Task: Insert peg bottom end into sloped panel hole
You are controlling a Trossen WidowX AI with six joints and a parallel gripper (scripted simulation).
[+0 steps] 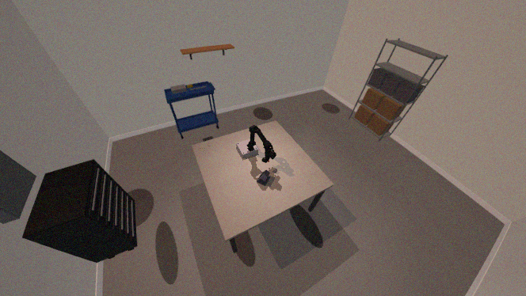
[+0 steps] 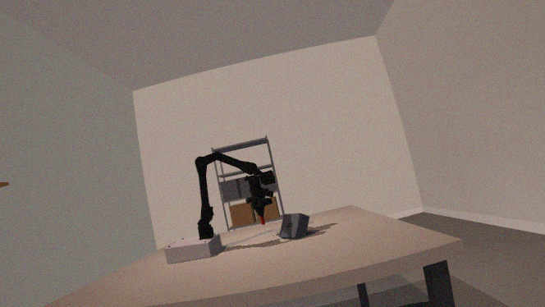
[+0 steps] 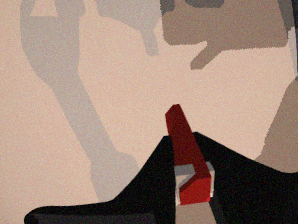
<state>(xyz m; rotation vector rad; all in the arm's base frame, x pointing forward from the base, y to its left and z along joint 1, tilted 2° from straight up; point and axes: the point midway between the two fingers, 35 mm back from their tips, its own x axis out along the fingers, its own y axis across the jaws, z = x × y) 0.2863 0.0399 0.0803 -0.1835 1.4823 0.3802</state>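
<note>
Now: the grey sloped panel 17 cm to the right of my gripper tip, 12 cm ahead of it and 6 cm below it. The rest, counted from my gripper tip: red peg: 2 cm above.
</note>
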